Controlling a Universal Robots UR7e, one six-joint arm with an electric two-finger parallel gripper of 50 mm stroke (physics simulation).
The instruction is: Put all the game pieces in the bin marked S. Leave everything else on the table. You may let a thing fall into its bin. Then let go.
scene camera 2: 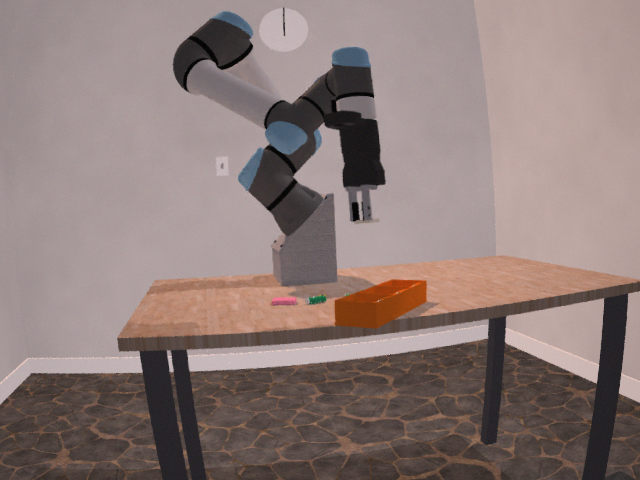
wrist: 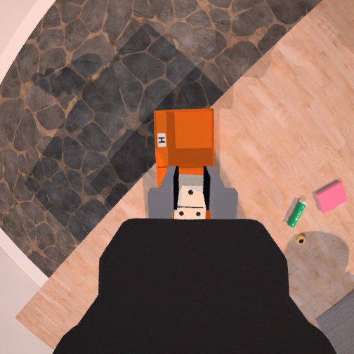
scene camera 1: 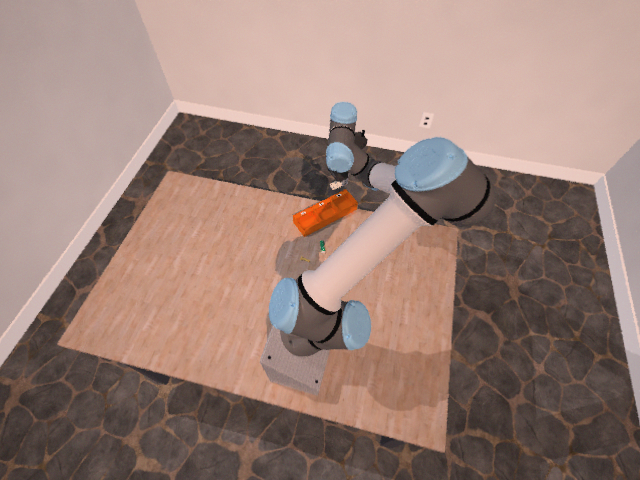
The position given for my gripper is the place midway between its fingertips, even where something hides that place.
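Note:
Scene camera 1 gives me an orange three-compartment bin (scene camera 1: 341, 204). From scene camera 2 I can see that bin (scene camera 2: 371, 308) again, along with my gripper (scene camera 2: 361, 220). And in the wrist view there's a white domino (wrist: 190, 204), plus the bin (wrist: 183, 137) and my gripper (wrist: 190, 179).

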